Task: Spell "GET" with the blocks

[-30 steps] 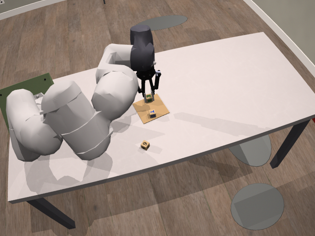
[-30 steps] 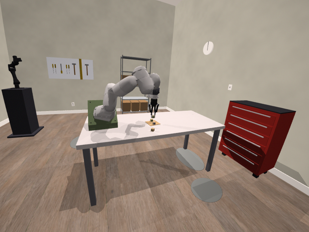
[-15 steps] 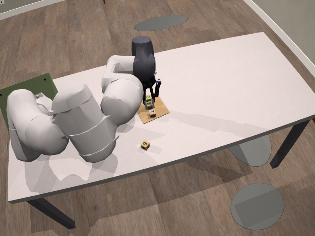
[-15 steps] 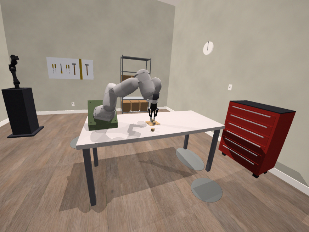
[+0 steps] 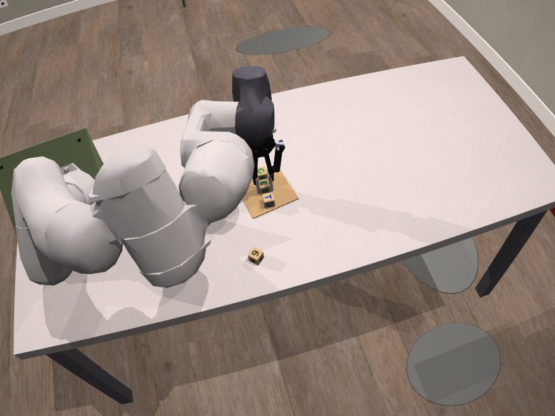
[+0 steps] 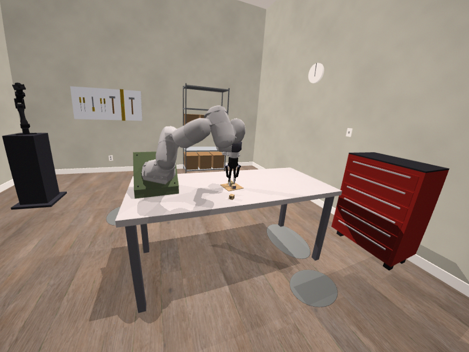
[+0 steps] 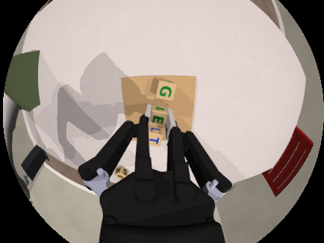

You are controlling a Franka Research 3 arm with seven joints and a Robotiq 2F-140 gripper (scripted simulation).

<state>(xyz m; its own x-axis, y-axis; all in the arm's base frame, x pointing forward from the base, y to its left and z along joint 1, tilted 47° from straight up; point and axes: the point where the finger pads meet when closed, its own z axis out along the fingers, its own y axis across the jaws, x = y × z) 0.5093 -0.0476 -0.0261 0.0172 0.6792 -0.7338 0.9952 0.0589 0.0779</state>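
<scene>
Now: the E block 20 mm below my hand. Round my hand: tan mat: 40 mm below; T block: 50 mm to the right, 20 mm below; G block: 50 mm to the left, 20 mm below.
</scene>
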